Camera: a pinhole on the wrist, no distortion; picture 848 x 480 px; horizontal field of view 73.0 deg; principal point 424.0 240.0 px. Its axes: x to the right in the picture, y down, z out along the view. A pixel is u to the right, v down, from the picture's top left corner.
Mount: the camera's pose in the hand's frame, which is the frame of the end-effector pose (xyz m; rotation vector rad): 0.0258 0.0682 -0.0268 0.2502 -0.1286 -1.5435
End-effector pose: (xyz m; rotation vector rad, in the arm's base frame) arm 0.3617 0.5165 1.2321 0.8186 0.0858 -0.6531
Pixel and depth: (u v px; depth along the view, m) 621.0 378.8 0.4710
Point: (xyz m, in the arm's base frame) 0.2339 0.1254 1.4461
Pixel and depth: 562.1 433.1 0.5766
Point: 0.2631 0.0202 1.5248
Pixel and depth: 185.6 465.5 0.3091
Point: 0.4603 0.3509 1.5388
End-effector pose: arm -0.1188 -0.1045 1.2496 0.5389 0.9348 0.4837
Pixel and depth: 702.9 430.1 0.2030
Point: 0.0626 -0.1516 1.2793
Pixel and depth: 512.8 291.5 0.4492
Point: 0.2160 -0.2477 1.4508
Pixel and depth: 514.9 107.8 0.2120
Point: -0.0186 -0.1703 1.3837
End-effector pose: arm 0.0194 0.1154 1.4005 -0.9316 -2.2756 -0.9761
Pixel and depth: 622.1 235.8 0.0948
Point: 0.0278 0.1787 1.3759
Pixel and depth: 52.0 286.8 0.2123
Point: 0.1359 0.3549 1.3534
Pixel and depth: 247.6 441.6 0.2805
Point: 0.0392 0.4139 1.3203
